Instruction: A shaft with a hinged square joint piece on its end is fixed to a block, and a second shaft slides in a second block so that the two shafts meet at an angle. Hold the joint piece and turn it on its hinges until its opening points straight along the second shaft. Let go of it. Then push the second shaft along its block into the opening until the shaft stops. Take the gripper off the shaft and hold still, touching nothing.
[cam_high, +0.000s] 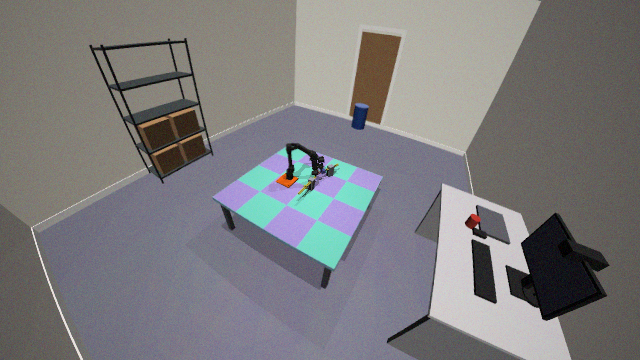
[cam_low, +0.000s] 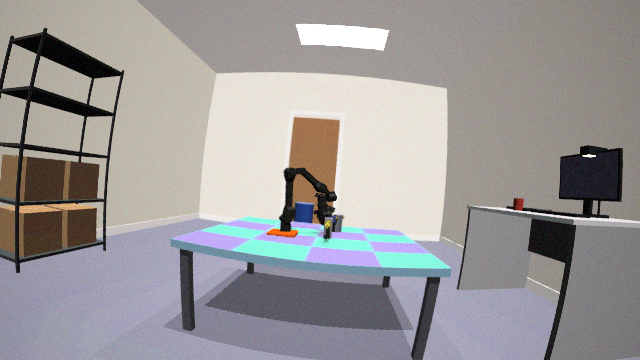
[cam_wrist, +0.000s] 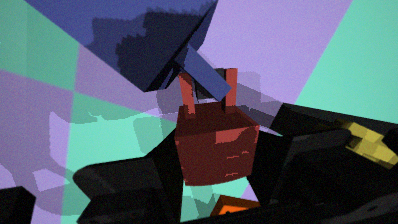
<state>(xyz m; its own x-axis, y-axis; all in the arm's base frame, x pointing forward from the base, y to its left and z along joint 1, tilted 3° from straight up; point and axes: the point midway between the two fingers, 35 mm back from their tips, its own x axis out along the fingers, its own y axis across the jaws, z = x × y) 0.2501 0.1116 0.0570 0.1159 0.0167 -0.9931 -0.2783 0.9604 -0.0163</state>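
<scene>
My gripper tip is 40 mm below the red square joint piece and 10 mm short of it.
</scene>
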